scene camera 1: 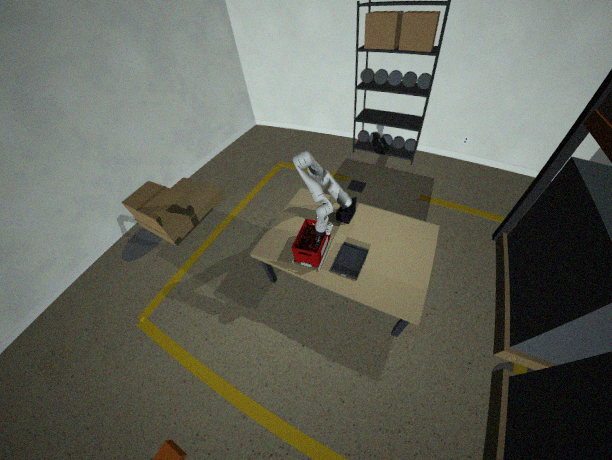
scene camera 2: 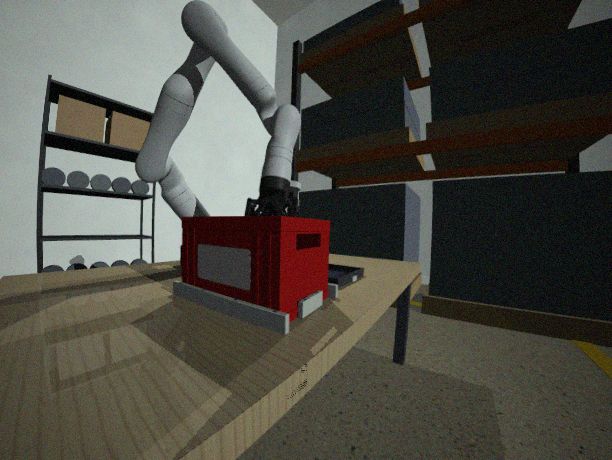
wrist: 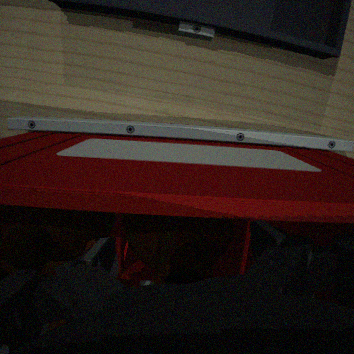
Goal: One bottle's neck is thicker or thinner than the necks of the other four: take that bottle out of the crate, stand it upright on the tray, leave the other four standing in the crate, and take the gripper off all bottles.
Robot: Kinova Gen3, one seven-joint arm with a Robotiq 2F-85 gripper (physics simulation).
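Places are measured from the arm's base along level axes (x ahead, y left, z up), in metres.
Pixels of known places: gripper, fingertip midpoint: [wrist: 183, 245]; arm's base, origin of the base link: [scene camera 1: 347, 205].
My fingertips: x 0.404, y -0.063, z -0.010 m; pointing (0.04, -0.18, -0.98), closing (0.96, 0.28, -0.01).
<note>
Ahead of a thing's pixels: the offset from my fingertips to its top centre. Level surfaces: height alone.
The red crate @(0.007 m ahead, 0.045 m right, 0.051 m up) [scene camera 1: 301, 255] [scene camera 2: 257, 262] [wrist: 175, 189] stands on the wooden table @(0.124 m down) [scene camera 1: 395, 277] [scene camera 2: 123, 376], held in by grey rails [scene camera 2: 232, 307] [wrist: 175, 130]. The bottles inside show only as dark shapes @(0.015 m ahead, 0.093 m right, 0.039 m up) [scene camera 1: 307, 238], and I cannot tell their necks apart. My gripper [scene camera 1: 321, 231] [scene camera 2: 271, 206] [wrist: 183, 245] reaches down into the crate's far-right part. Its fingers are spread wide open in the dark wrist view, with a dim round shape between them. The crate wall hides the fingertips in scene camera 2. The dark flat tray [scene camera 1: 349, 259] [scene camera 2: 345, 273] [wrist: 246, 21] lies beside the crate and has no bottle on it.
A black shelf rack [scene camera 1: 356, 88] [scene camera 2: 39, 198] with boxes and rolls stands at the back wall. Large dark storage racks [scene camera 1: 544, 198] [scene camera 2: 445, 143] stand at the right. Cardboard boxes [scene camera 1: 170, 207] lie on the floor at the left. Yellow tape [scene camera 1: 197, 371] marks the floor.
</note>
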